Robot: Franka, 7 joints.
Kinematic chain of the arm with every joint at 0, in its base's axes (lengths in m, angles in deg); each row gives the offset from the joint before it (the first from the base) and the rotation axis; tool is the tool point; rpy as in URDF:
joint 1: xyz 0 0 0.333 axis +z
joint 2: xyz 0 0 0 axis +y
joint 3: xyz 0 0 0.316 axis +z
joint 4: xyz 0.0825 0 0 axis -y
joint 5: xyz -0.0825 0 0.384 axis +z
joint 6: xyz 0 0 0 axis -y
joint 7: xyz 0.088 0 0 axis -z
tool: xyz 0 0 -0.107 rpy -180 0 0
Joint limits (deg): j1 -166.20..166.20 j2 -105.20..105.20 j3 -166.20..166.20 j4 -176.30..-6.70 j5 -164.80..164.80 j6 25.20..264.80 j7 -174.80..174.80
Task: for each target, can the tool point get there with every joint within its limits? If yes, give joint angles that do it. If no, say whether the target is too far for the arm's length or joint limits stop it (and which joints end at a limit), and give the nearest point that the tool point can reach.
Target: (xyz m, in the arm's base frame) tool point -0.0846 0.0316 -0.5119
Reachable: no: joint limits stop it (at a limit: joint 2) | nearest point -0.1300 0.0485 -0.3407 | short by 0.178 m
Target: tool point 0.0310 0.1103 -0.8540
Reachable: no: too far | nearest point 0.0533 0.1896 -0.3537 | short by 0.507 m
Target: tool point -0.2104 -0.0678 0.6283
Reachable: yes | joints 69.95 81.38 133.64 -161.04 -73.77 193.15 48.99
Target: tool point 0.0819 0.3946 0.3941
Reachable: yes | joints -30.67 65.24 112.05 -161.36 26.36 182.22 25.62
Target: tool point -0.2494 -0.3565 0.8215
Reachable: yes | joints -44.49 55.54 -130.29 -85.46 0.74 93.87 -125.09
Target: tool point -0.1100 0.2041 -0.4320
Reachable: no: joint limits stop it (at a limit: joint 2) | nearest point -0.1130 0.2096 -0.3588 | short by 0.073 m
